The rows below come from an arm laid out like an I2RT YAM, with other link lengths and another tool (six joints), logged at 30 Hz.
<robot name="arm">
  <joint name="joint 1" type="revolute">
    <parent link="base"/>
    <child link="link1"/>
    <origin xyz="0 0 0.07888" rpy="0 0 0"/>
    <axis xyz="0 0 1"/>
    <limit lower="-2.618" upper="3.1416"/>
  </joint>
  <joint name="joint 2" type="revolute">
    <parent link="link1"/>
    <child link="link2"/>
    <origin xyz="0.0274 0.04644 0.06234" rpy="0 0 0"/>
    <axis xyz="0 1 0"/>
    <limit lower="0" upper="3.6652"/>
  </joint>
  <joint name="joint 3" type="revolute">
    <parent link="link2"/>
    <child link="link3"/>
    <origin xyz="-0.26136 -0.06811 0" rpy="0 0 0"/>
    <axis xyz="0 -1 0"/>
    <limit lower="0" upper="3.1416"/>
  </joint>
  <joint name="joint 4" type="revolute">
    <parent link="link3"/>
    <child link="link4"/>
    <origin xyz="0.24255 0.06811 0.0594" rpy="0 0 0"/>
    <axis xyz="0 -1 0"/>
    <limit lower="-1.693" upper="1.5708"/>
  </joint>
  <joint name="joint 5" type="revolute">
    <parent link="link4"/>
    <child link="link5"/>
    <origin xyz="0.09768 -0.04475 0.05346" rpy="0 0 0"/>
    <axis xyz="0 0 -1"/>
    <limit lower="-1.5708" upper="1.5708"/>
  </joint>
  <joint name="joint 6" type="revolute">
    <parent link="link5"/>
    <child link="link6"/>
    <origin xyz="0.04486 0 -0.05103" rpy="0 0 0"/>
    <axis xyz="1 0 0"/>
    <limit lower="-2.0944" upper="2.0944"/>
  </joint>
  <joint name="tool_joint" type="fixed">
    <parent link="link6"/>
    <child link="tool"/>
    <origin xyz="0 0.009 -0.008" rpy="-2.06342 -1.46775 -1.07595"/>
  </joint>
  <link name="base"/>
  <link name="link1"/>
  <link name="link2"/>
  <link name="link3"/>
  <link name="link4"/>
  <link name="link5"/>
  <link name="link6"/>
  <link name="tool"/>
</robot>
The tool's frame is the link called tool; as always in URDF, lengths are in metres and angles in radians.
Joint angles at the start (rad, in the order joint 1, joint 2, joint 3, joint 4, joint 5, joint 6): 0.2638, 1.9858, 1.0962, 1.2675, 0.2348, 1.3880
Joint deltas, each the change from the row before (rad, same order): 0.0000, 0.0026, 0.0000, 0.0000, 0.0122, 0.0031; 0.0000, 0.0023, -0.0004, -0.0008, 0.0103, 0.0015; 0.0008, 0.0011, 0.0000, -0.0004, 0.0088, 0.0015; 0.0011, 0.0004, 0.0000, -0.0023, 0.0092, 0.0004; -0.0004, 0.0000, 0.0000, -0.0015, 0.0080, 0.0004; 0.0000, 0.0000, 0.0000, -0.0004, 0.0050, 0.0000; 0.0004, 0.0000, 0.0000, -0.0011, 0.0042, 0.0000; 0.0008, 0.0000, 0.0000, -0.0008, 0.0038, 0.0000
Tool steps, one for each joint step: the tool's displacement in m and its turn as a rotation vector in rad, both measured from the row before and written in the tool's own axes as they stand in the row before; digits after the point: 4 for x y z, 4 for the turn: 0.0005, 0.0012, 0.0000, -0.0035, 0.0119, 0.0027; 0.0004, 0.0013, 0.0000, -0.0042, 0.0100, 0.0008; 0.0000, 0.0006, 0.0000, -0.0021, 0.0079, 0.0015; -0.0001, 0.0005, 0.0000, -0.0034, 0.0079, 0.0002; 0.0005, 0.0003, 0.0001, -0.0021, 0.0082, 0.0000; 0.0002, 0.0001, 0.0000, -0.0008, 0.0049, -0.0001; 0.0000, 0.0002, 0.0000, -0.0014, 0.0037, -0.0001; -0.0002, 0.0001, -0.0001, -0.0011, 0.0030, 0.0001
